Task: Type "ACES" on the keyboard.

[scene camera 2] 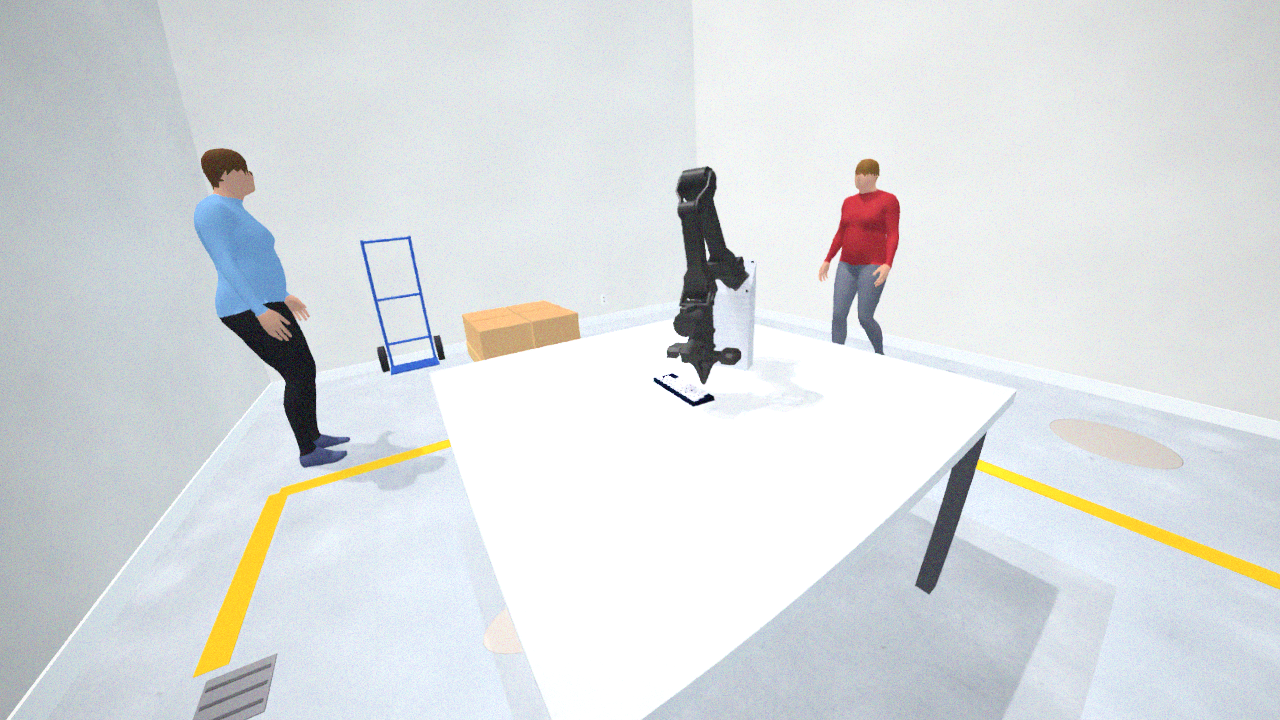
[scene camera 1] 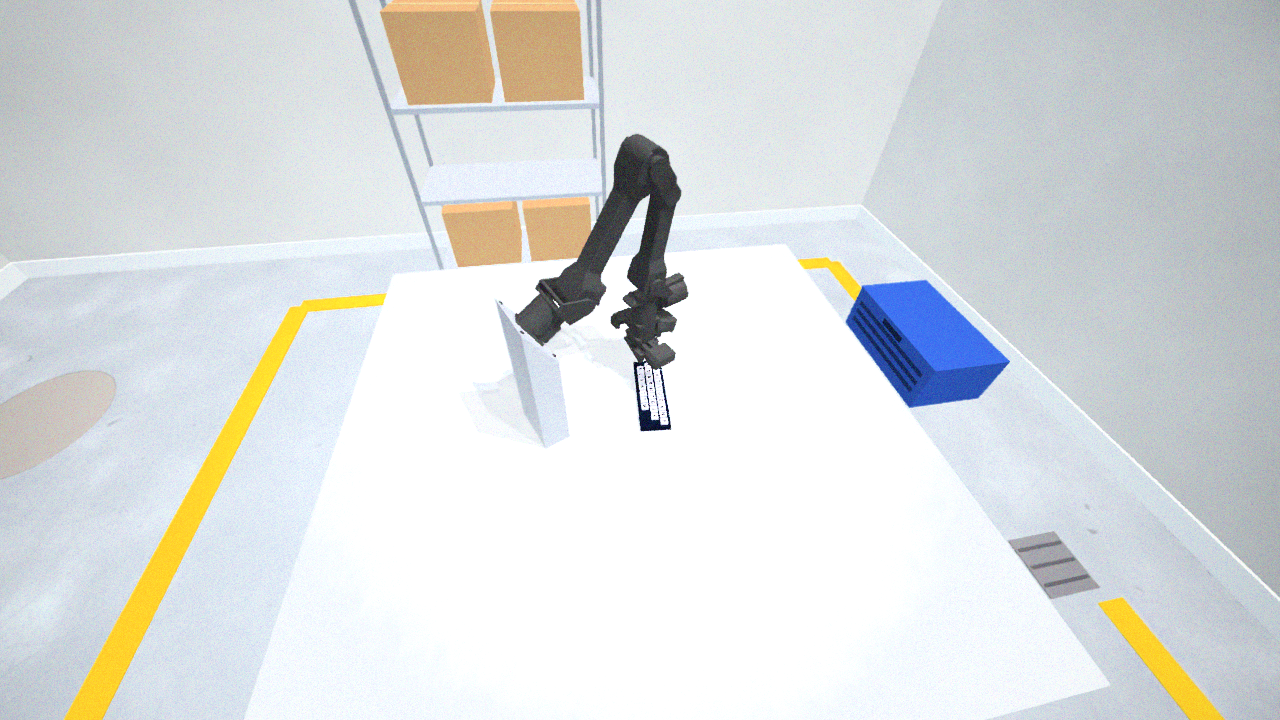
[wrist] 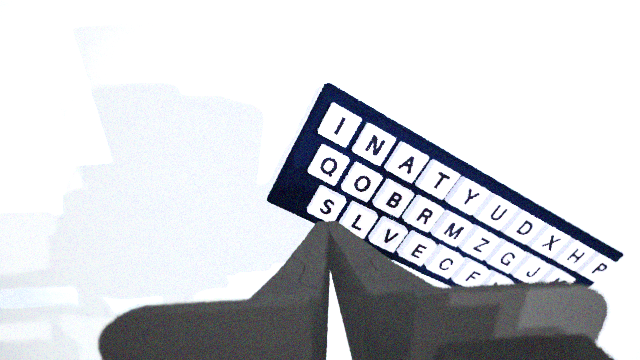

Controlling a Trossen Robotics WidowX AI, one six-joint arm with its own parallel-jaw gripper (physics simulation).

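Places are measured from the arm's base along level axes (x left, y back, z up), in metres.
Where they show: gripper, between the fingertips: [scene camera 2: 703, 384] [scene camera 1: 640, 361] [wrist: 326, 230]; arm's base, origin of its link: [scene camera 2: 735, 277] [scene camera 1: 528, 330].
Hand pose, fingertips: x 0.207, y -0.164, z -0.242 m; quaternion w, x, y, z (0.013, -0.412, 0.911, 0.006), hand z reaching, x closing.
Each offset is from my fingertips to the top centre of the thing. Level surfaces: height alone.
The keyboard {dx -0.064, dy -0.044, dz -0.024 m} [scene camera 1: 654, 398] [scene camera 2: 683, 391] [wrist: 295, 175] is a dark blue slab with white letter keys, flat on the white table {dz -0.040 m} [scene camera 1: 644, 555] [scene camera 2: 716, 501]. In the wrist view the A key {dx -0.011, dy -0.047, dz -0.024 m} [wrist: 406, 165] is in the upper row. The S key {dx -0.001, dy -0.001, dz -0.024 m} [wrist: 326, 206], E key {dx -0.057, dy -0.020, dz -0.024 m} [wrist: 419, 251] and C key {dx -0.076, dy -0.027, dz -0.024 m} [wrist: 446, 265] are in the lowest visible row. My gripper [scene camera 1: 646, 361] [scene camera 2: 704, 382] [wrist: 326, 230] is shut and empty, pointing down. Its tips appear just below the S key in the wrist view and seem a little above the keyboard. The fingers hide part of the keyboard's near edge.
A white upright panel [scene camera 1: 537, 385] [scene camera 2: 741, 335] stands beside the keyboard, at the arm's base. A blue cabinet [scene camera 1: 939, 326] and a shelf rack [scene camera 1: 496, 108] with cardboard boxes stand off the table. Two people [scene camera 2: 237, 250] [scene camera 2: 868, 228] and a blue hand truck [scene camera 2: 399, 296] are farther off.
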